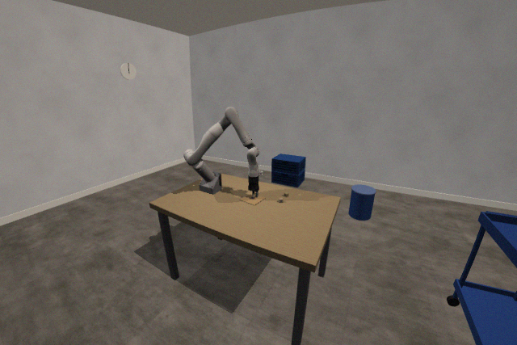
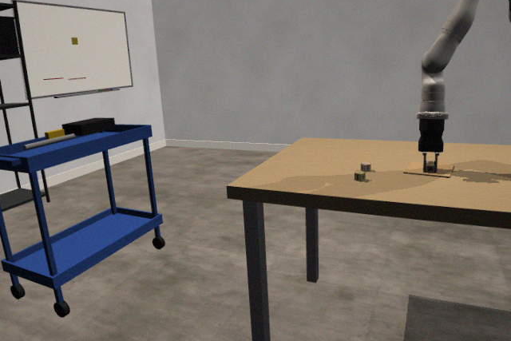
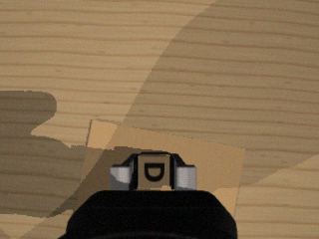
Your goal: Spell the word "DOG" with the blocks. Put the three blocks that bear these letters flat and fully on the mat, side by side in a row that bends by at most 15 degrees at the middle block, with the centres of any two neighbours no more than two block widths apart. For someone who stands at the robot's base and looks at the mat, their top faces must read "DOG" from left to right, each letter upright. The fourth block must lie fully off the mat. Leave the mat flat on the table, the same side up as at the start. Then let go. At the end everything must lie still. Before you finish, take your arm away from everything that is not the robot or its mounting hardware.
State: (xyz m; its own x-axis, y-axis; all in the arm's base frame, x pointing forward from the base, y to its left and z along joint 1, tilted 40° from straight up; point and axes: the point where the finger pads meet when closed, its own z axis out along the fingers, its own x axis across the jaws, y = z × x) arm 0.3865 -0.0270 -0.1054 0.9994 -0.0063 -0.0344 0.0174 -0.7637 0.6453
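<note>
Right now my hand is 4 cm to the left of the tan mat and 2 cm above it.
</note>
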